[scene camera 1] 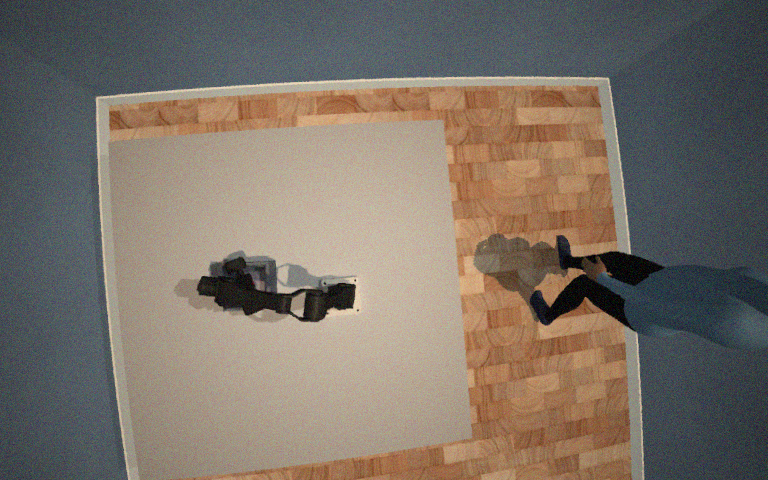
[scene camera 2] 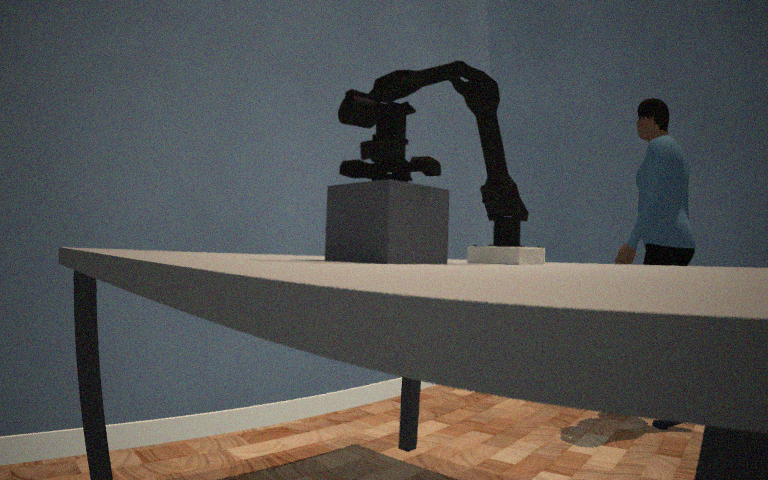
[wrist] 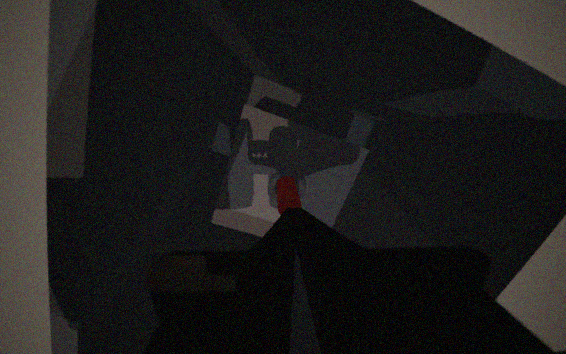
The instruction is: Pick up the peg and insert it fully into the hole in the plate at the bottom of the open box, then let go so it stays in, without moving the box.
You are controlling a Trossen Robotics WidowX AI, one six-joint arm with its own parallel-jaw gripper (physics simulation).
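Where they show: gripper, fingertip midpoint: (scene camera 1: 250,284) (wrist: 293,215); arm's base, origin of the base link: (scene camera 1: 346,293) (scene camera 2: 507,247).
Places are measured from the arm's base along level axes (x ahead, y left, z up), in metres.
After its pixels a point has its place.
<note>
The open grey box (scene camera 2: 356,226) @[z 0.023, x 0.420, y -0.004 m] (scene camera 1: 272,277) @[z 0.042, x 0.264, y -0.048 m] stands on the table. In the wrist view, its dark inner walls surround the paler plate (wrist: 330,195) @[z 0.020, x 0.349, y -0.050 m] at the bottom. The red peg (wrist: 288,194) @[z 0.046, x 0.346, y -0.015 m] shows over the plate, just beyond my fingertips, which cover its near end. How deep it sits in the hole is hidden. My gripper (wrist: 293,215) @[z 0.052, x 0.337, y -0.022 m] is shut with nothing between its fingers. It points down into the box, its tips right by the peg; I cannot tell whether they touch it. In scene camera 2 the box walls hide the fingers, and in scene camera 1 the arm covers the peg.
The arm's white base block (scene camera 1: 356,300) @[z 0.000, x -0.040, y 0.026 m] (scene camera 2: 505,255) @[z -0.019, x 0.079, y 0.057 m] stands on the table (scene camera 1: 368,198) @[z -0.038, x -0.066, y -0.364 m] (scene camera 2: 623,288) @[z -0.038, x 0.635, y 0.590 m] to the right of the box. The arm arches over from it to the box. A person in blue (scene camera 1: 679,294) (scene camera 2: 665,186) is beyond the table's right edge.
</note>
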